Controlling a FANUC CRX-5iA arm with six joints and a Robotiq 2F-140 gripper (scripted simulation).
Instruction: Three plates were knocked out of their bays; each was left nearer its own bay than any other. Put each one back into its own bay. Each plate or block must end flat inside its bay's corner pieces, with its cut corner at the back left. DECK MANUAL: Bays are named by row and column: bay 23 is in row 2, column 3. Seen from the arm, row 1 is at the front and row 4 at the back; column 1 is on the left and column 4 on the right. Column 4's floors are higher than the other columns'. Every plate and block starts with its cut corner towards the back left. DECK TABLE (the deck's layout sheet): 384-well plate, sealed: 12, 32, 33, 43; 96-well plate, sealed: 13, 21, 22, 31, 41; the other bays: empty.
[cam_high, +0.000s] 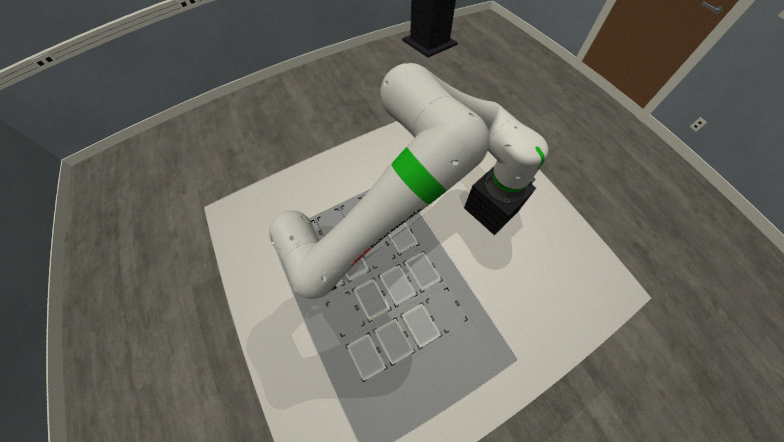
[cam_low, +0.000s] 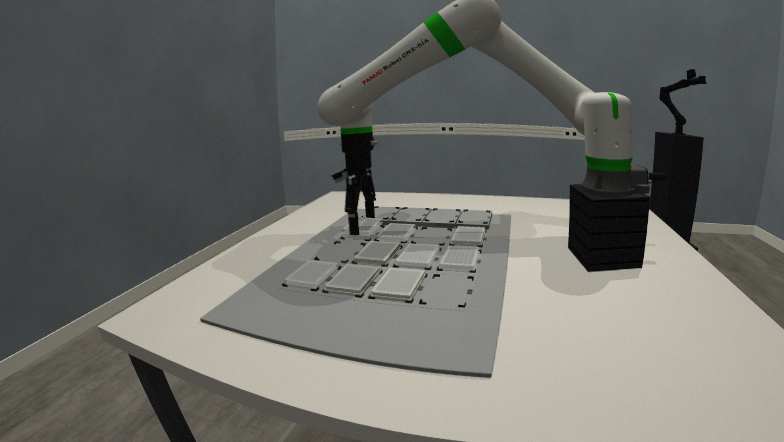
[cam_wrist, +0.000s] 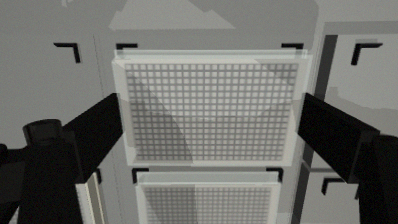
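Now: the label 43 4 cm behind my hand, 1 cm to the left of it and 3 cm below it. The rest, counted from my hand: plate: 19 cm behind, 19 cm to the left, 2 cm below.
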